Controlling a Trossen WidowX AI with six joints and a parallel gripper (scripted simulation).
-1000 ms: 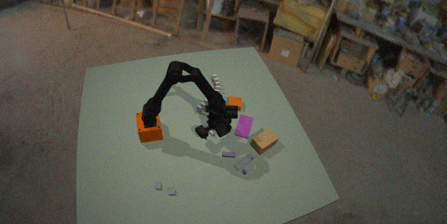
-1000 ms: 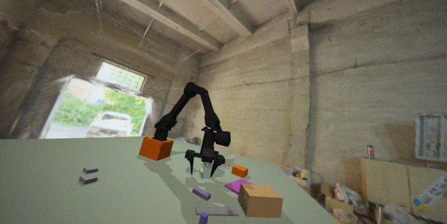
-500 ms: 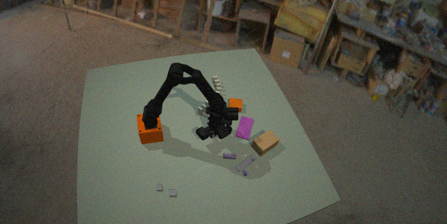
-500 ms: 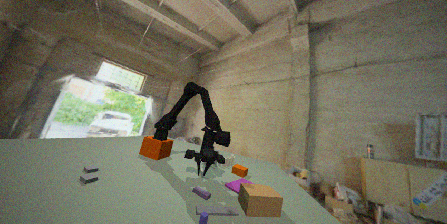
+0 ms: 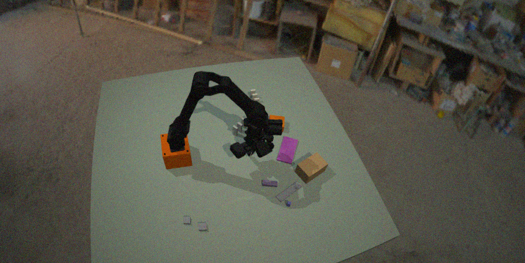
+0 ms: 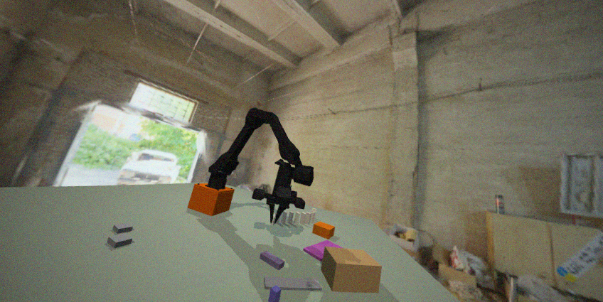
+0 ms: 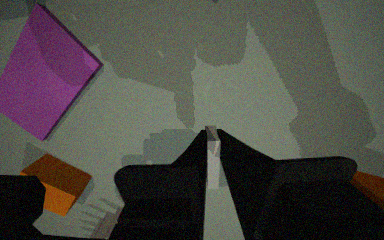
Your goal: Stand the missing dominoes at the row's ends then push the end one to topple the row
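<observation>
Right now the magenta slab is 190 mm ahead of my gripper tip, 10 mm to the left of it and 50 mm below it. The rest, counted from my gripper tip: grey slab 110 mm ahead, 200 mm to the right, 50 mm below; orange block 190 mm ahead, 170 mm to the left, 30 mm below; tiny purple cube 90 mm ahead, 260 mm to the right, 40 mm below.
</observation>
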